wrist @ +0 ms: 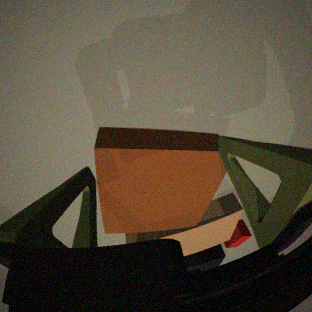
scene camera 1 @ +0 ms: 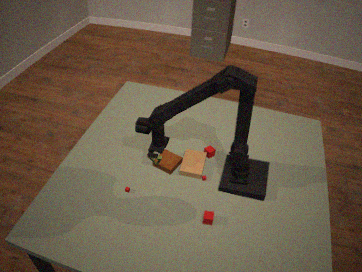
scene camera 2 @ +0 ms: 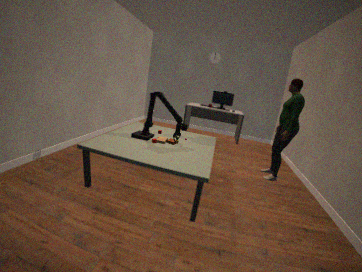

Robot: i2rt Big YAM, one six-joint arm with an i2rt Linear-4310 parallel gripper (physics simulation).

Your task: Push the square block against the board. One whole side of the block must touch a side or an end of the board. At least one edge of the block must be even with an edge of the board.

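Seen in the pictures: gripper, fingertip midpoint: [wrist: 155, 158] [scene camera 1: 159, 157] [scene camera 2: 176, 141]; arm's base, link origin: [scene camera 1: 239, 174] [scene camera 2: 145, 134].
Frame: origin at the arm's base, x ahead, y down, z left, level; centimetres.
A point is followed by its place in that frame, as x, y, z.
Observation:
The square block [scene camera 1: 168, 162] @[34.1, 0.6, 0.0] [scene camera 2: 172, 141] @[35.8, 0.6, -6.4] [wrist: 157, 187] @[36.7, 0.5, -2.0] is orange-brown and lies flat, turned at an angle to the board. The board [scene camera 1: 193, 162] @[22.5, 0.5, -3.0] [scene camera 2: 161, 140] @[23.6, 0.5, -10.3] [wrist: 210, 232] @[24.2, 0.5, -7.2] is light tan and lies between the block and the arm's base. The block's near corner is very close to the board's long side; I cannot tell if they touch. No whole side of the block lies along the board. My gripper [scene camera 1: 156, 159] @[39.2, 0.9, -2.4] [scene camera 2: 177, 139] @[39.2, 0.9, -2.4] [wrist: 155, 158] @[39.2, 0.9, -2.4] is open, low at the block's far side from the base. In the wrist view its fingers stand either side of the block, the right one at its far corner.
A red cube [scene camera 1: 210, 151] @[15.5, -0.4, -11.7] [scene camera 2: 154, 140] @[16.6, 0.5, -15.0] [wrist: 237, 235] @[18.3, 0.2, -12.8] is by the board's back corner and a tiny one [scene camera 1: 204, 178] @[15.9, 2.3, 4.3] by its front corner. Another tiny cube [scene camera 1: 127, 189] @[48.1, 2.0, 19.6] and a larger one [scene camera 1: 208, 218] @[10.9, -0.4, 28.0] lie nearer the front. The arm's base [scene camera 1: 244, 177] @[-2.0, -2.3, 3.7] is right of the board.

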